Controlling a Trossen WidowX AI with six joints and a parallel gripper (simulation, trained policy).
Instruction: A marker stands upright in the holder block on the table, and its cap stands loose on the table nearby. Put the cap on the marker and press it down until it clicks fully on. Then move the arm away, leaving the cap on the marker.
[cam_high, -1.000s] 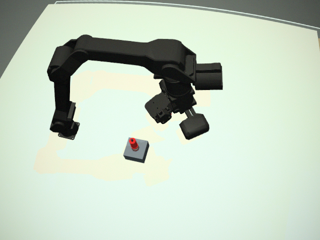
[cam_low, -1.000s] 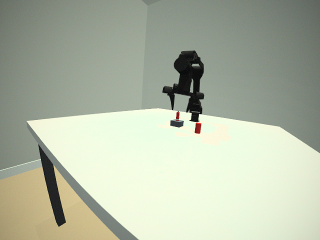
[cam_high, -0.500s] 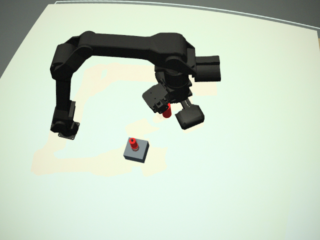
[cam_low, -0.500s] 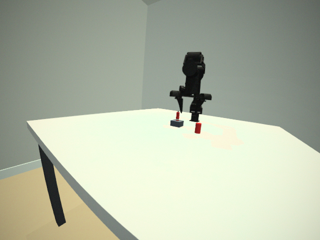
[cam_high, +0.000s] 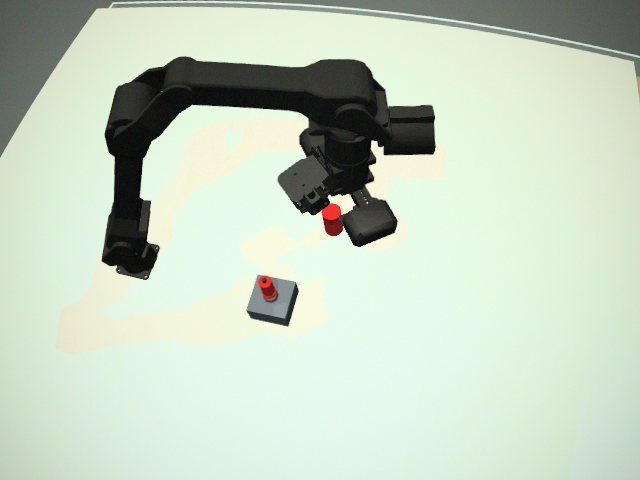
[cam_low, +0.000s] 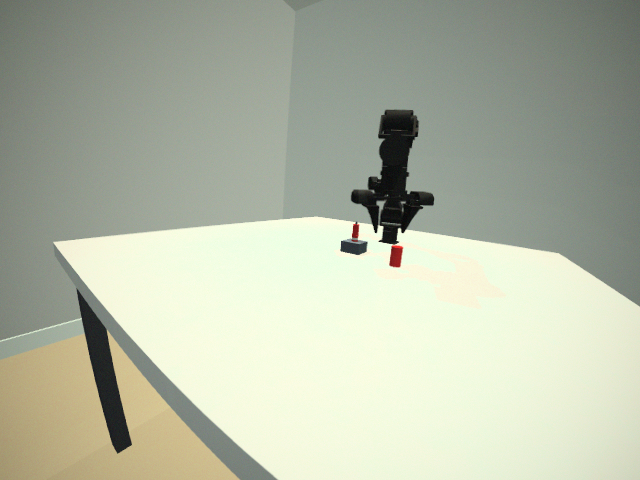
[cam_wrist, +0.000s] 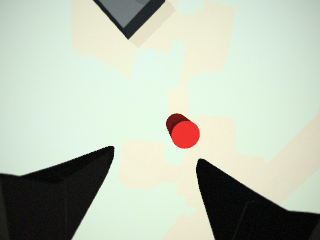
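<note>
Right now my gripper tip is 3 cm past the red cap, 2 cm to the right of it and 6 cm above it. From my gripper tip the other things lie so: grey holder block: 8 cm behind, 13 cm to the right, 7 cm below.
</note>
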